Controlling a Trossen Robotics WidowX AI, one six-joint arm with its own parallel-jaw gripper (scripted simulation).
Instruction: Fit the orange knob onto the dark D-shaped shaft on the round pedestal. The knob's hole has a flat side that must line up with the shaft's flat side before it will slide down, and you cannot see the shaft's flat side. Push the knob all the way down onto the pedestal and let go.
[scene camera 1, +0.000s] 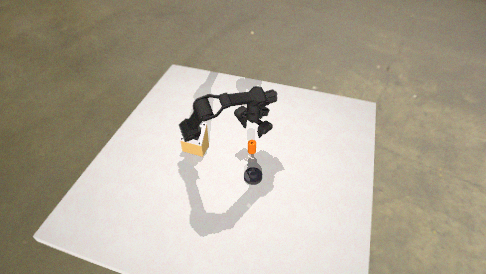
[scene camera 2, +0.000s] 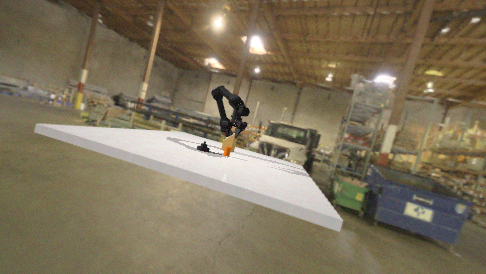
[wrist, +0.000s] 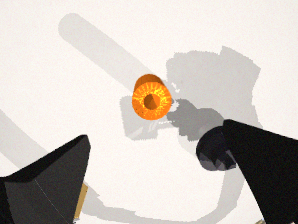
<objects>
The gripper (wrist: 157, 134) is 10 cm from the lens. An orange knob (wrist: 149, 107) is 17 cm from the lens. A round pedestal (wrist: 212, 151) is 26 cm from the lens. The marked spots on the round pedestal and the orange knob are 14 cm apart.
</objects>
